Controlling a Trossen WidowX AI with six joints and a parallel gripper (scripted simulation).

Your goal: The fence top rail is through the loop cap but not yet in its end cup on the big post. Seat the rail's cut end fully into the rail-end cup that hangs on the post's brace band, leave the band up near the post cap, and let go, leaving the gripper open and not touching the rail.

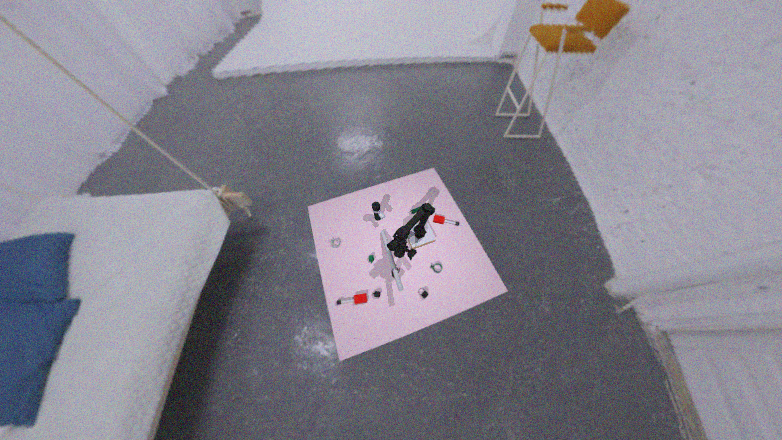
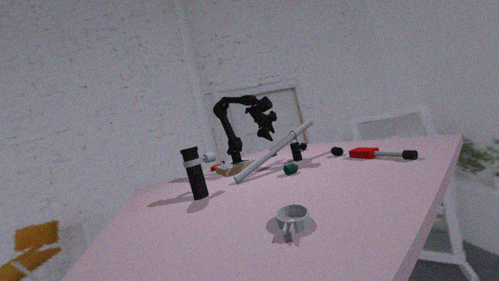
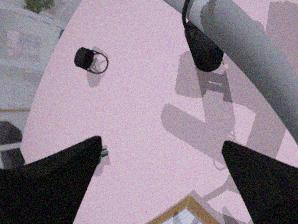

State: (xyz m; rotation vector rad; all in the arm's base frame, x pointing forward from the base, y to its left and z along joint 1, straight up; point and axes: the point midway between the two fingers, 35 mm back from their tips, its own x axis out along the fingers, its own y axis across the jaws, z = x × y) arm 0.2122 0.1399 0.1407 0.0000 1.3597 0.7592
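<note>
Right now the grey rail-end cup is 410 mm to the right of my gripper tip, 10 mm below it and 10 mm ahead of it. The rest, counted from my gripper tip: green piece 230 mm ahead, 140 mm to the right, 130 mm below.
</note>
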